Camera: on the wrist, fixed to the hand. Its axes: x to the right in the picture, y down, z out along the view.
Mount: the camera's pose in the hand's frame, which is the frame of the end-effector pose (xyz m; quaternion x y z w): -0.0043 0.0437 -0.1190 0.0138 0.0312 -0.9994 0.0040
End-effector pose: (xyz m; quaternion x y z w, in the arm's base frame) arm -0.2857 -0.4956 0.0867 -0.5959 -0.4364 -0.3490 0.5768
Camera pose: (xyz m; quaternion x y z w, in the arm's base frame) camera -0.2366 -0.6121 0.0769 -0.4526 0.5841 0.5904 0.3246
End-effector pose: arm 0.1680 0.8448 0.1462 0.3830 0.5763 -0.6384 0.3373
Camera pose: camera 0.2201 0.9583 0.1241 0.5498 -0.3868 0.3356 0.6599
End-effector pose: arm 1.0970 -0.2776 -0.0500 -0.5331 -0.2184 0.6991 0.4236
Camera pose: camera 1.1923 -0.3224 -0.1207 0.2002 -0.5108 -0.4342 0.7145
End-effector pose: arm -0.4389 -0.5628 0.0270 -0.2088 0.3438 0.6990 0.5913
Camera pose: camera -0.4940 -0.6551 -0.0403 -0.3581 -0.1792 -0.5994 0.6931
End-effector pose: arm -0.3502 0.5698 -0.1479 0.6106 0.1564 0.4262 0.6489
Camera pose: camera -0.4546 0.6403 -0.1333 -0.1582 0.6370 -0.6299 0.4152
